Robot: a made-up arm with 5 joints. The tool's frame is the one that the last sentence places.
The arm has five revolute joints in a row. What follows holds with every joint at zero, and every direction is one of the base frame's. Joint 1 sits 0.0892 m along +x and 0.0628 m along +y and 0.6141 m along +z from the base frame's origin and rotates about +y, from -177.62 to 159.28 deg. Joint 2 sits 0.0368 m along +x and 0.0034 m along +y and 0.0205 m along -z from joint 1 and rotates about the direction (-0.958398, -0.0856, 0.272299), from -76.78 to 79.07 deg. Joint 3 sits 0.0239 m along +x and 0.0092 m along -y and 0.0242 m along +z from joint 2 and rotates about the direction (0.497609, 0.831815, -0.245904), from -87.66 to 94.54 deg. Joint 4 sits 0.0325 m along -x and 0.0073 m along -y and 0.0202 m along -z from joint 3 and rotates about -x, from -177.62 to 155.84 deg. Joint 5 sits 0.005 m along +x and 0.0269 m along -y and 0.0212 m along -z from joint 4 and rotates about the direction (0.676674, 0.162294, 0.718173), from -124.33 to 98.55 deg. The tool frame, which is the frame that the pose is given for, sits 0.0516 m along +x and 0.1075 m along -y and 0.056 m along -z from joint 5; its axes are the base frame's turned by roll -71.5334, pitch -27.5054 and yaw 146.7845 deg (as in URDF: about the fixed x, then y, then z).
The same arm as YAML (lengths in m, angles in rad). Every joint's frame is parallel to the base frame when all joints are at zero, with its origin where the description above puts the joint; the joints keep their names.
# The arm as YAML. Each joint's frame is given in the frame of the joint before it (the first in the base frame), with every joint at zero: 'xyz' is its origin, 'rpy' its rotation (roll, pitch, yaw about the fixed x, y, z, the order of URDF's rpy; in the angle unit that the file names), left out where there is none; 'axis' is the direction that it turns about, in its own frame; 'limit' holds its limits. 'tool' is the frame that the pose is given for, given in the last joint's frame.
units:
  length: m
  angle: rad
joints:
  - name: joint 1
    type: revolute
    origin:
      xyz: [0.0892, 0.0628, 0.6141]
    axis: "+y"
    limit:
      lower: -3.1001
      upper: 2.78
  - name: joint 2
    type: revolute
    origin:
      xyz: [0.0368, 0.0034, -0.0205]
    axis: [-0.958398, -0.0856, 0.272299]
    limit:
      lower: -1.3401
      upper: 1.38
  - name: joint 3
    type: revolute
    origin:
      xyz: [0.0239, -0.0092, 0.0242]
    axis: [0.497609, 0.831815, -0.245904]
    limit:
      lower: -1.53
      upper: 1.65
  - name: joint 4
    type: revolute
    origin:
      xyz: [-0.0325, -0.0073, -0.0202]
    axis: "-x"
    limit:
      lower: -3.1001
      upper: 2.7199
  - name: joint 5
    type: revolute
    origin:
      xyz: [0.005, -0.0269, -0.0212]
    axis: [0.676674, 0.162294, 0.718173]
    limit:
      lower: -2.17
      upper: 1.72
tool:
  origin:
    xyz: [0.0516, -0.1075, -0.056]
    rpy: [-1.2485, -0.4801, 2.5619]

